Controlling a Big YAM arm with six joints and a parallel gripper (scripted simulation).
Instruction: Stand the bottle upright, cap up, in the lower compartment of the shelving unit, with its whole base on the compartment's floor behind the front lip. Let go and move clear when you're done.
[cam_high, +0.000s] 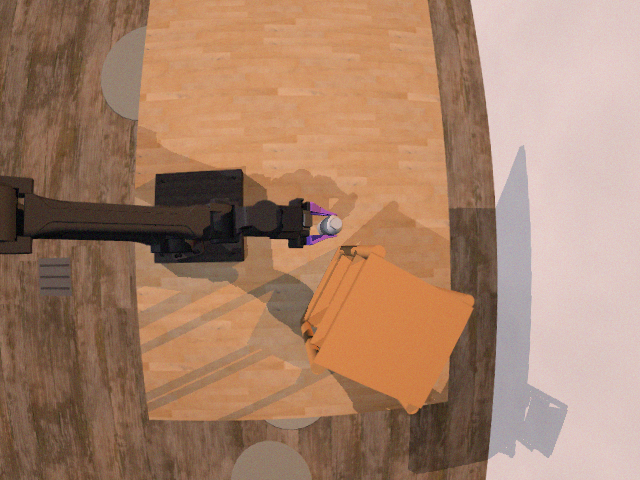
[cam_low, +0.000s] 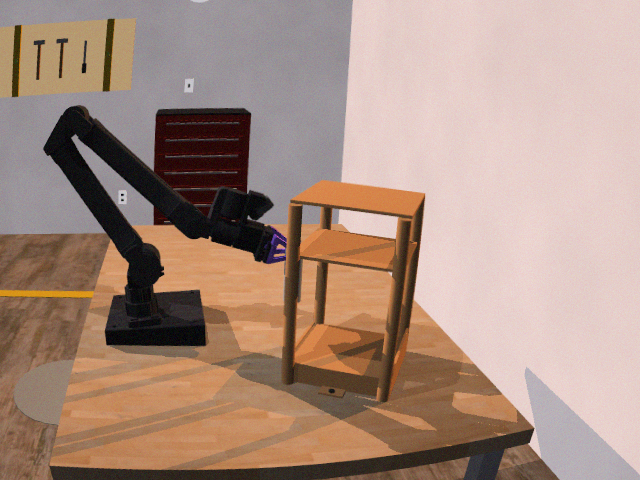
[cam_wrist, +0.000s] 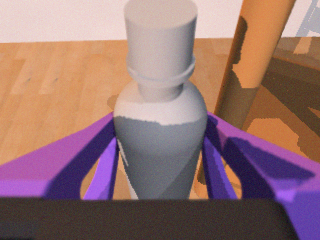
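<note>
The grey bottle is right at my hand. The rest, counted from my hand: shelving unit 5 cm ahead, 22 cm to the right, 1 cm below.
</note>
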